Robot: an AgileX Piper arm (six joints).
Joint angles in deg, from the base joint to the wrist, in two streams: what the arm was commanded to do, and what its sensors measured. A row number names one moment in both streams.
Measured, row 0:
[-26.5, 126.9, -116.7, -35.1, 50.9, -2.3]
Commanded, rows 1 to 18:
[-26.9, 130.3, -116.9, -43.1, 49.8, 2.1]
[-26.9, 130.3, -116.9, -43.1, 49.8, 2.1]
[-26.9, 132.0, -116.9, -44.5, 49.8, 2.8]
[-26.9, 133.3, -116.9, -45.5, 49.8, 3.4]
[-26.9, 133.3, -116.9, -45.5, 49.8, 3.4]
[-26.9, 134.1, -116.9, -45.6, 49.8, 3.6]
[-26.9, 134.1, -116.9, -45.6, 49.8, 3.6]
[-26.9, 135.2, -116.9, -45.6, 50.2, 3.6]
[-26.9, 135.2, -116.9, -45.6, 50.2, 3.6]
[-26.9, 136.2, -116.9, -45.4, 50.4, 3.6]
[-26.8, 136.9, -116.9, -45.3, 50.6, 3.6]
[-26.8, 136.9, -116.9, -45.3, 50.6, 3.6]
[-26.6, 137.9, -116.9, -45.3, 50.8, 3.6]
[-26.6, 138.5, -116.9, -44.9, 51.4, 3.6]
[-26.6, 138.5, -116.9, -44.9, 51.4, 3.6]
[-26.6, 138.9, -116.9, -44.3, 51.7, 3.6]
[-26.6, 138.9, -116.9, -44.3, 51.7, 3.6]
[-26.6, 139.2, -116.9, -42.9, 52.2, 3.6]
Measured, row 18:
[-26.7, 138.7, -116.7, -43.9, 51.1, 3.2]
